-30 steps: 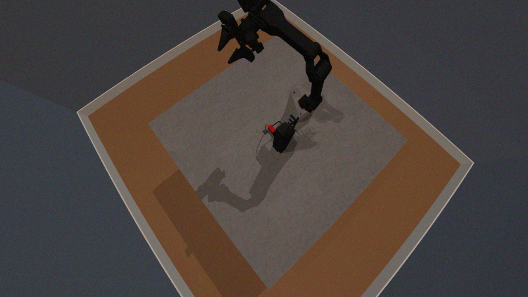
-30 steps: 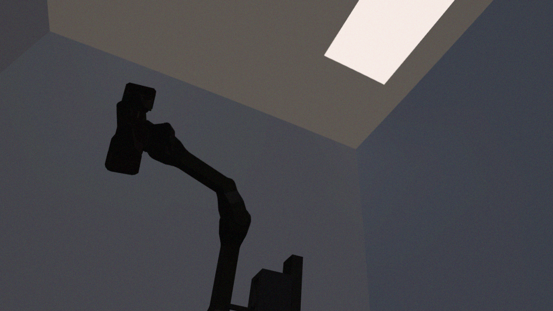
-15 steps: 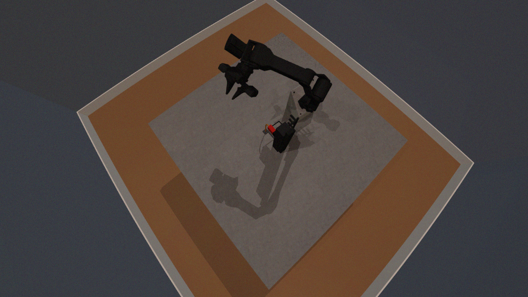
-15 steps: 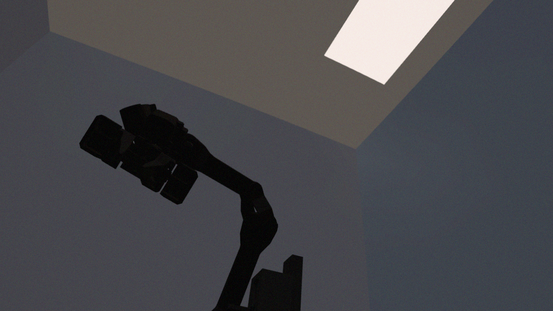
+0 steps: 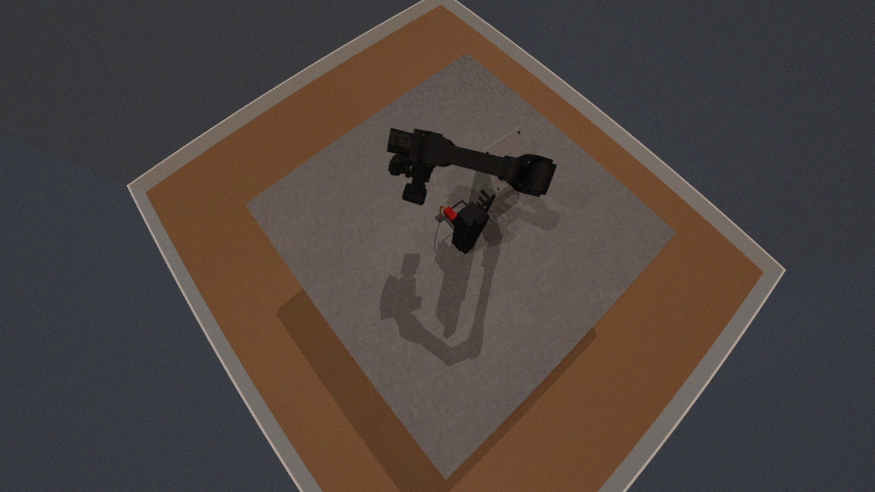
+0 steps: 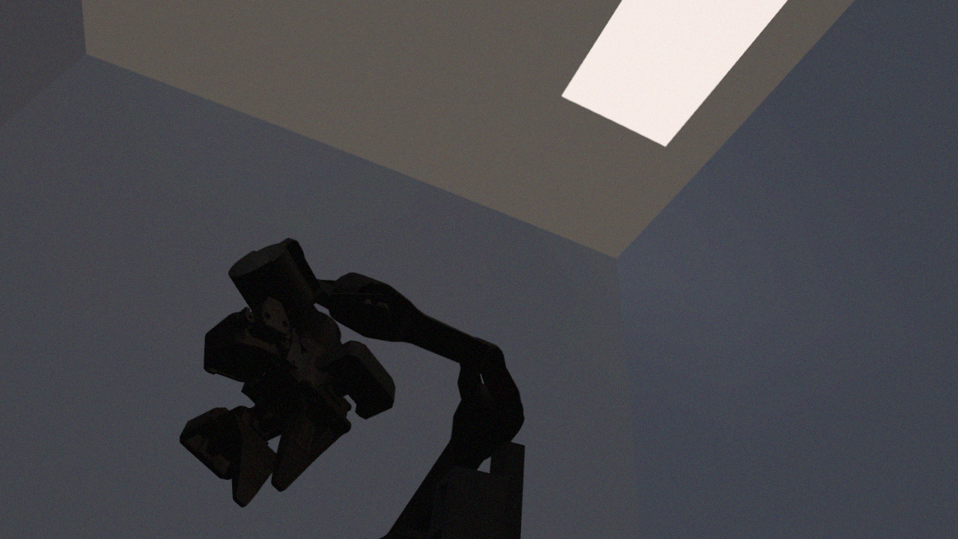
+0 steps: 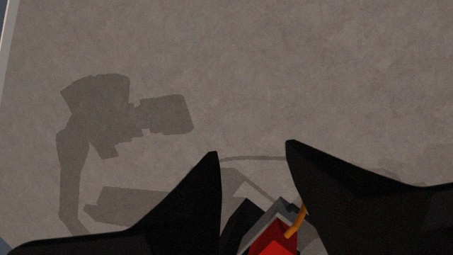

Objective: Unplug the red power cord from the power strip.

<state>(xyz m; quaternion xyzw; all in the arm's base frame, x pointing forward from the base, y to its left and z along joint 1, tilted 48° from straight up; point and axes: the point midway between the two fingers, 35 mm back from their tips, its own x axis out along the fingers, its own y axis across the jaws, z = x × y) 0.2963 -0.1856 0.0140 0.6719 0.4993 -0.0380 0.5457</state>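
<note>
My gripper tip is now 7 cm past the red plug, 13 cm to the right of it and 8 cm above it.
</note>
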